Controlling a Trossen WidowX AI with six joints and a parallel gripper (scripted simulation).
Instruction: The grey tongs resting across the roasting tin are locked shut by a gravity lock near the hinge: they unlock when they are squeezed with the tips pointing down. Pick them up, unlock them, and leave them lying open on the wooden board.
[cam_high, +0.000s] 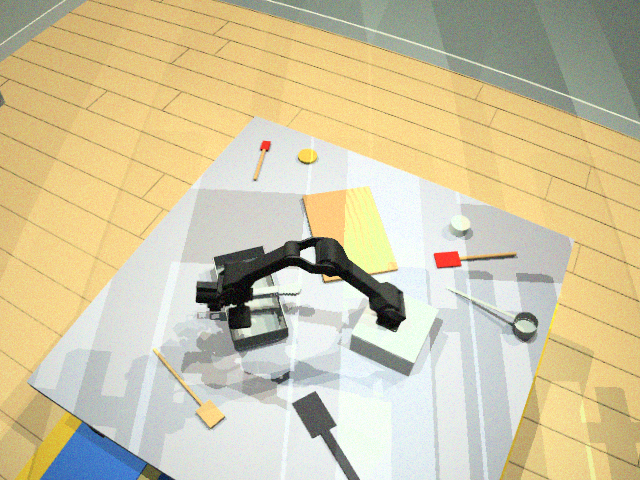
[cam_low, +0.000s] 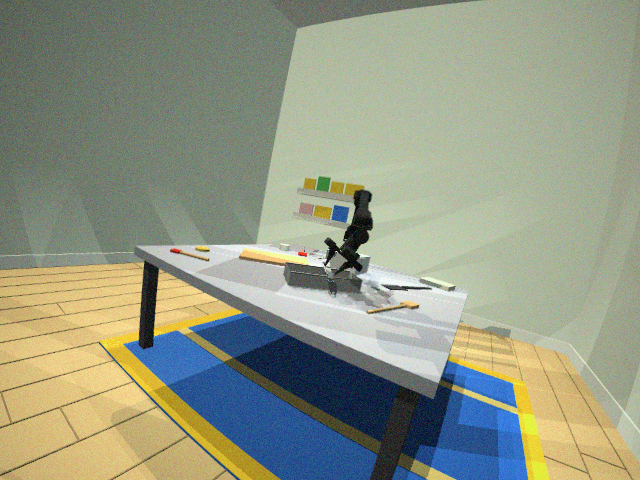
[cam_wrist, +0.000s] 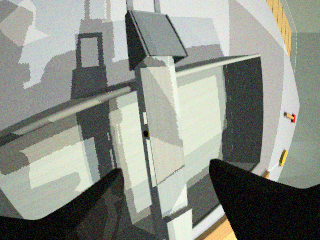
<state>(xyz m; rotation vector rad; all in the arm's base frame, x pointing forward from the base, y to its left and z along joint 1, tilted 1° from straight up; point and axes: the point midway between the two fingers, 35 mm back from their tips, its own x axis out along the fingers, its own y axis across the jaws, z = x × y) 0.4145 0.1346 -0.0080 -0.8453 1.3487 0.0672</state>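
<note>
The roasting tin lies 4 cm to the right of my gripper tip, 4 cm below it and 1 cm behind it. Also, from my gripper tip: wooden board 41 cm to the right, 16 cm behind, 6 cm below; then dark spatula 42 cm behind, 24 cm to the left, 7 cm below.
</note>
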